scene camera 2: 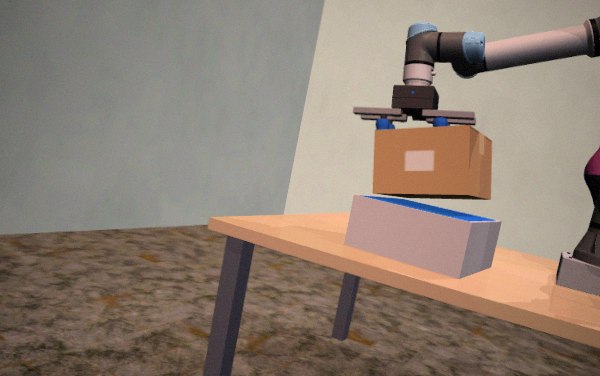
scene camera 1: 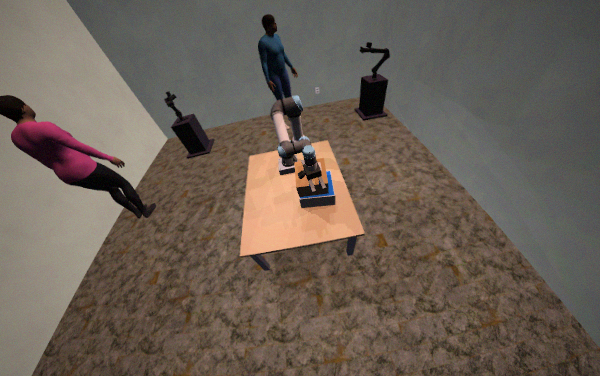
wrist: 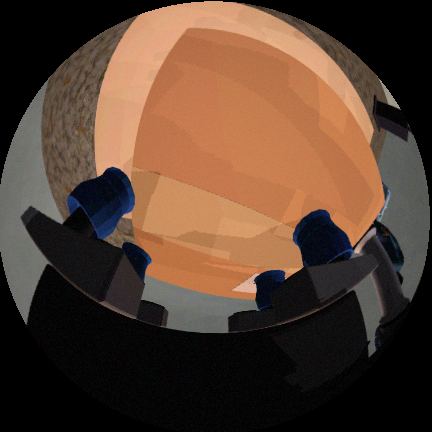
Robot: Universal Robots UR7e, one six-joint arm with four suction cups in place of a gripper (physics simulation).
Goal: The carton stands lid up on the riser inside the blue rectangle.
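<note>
The brown carton (scene camera 1: 303, 191) (scene camera 2: 450, 162) (wrist: 235, 120) hangs level, with its taped lid up and a white label on one side. My suction gripper (scene camera 1: 315, 183) (scene camera 2: 411, 123) (wrist: 210, 235) is above it, its blue cups on the lid, and holds it. The grey riser (scene camera 1: 318, 201) (scene camera 2: 407, 235) stands on the table below. The blue rectangle (scene camera 1: 331, 186) (scene camera 2: 450, 211) is on the riser's top; a strip of it shows beside the carton in scene camera 1. A small gap shows between carton and riser in scene camera 2. The carton hides the riser in the wrist view.
The wooden table (scene camera 1: 270, 220) (scene camera 2: 280, 232) carries the riser and the arm's base. A person in pink (scene camera 1: 55, 150) stands left of the table and a person in blue (scene camera 1: 273, 55) behind it. Two dark pedestals (scene camera 1: 190, 134) (scene camera 1: 373, 96) with small arms stand towards the back.
</note>
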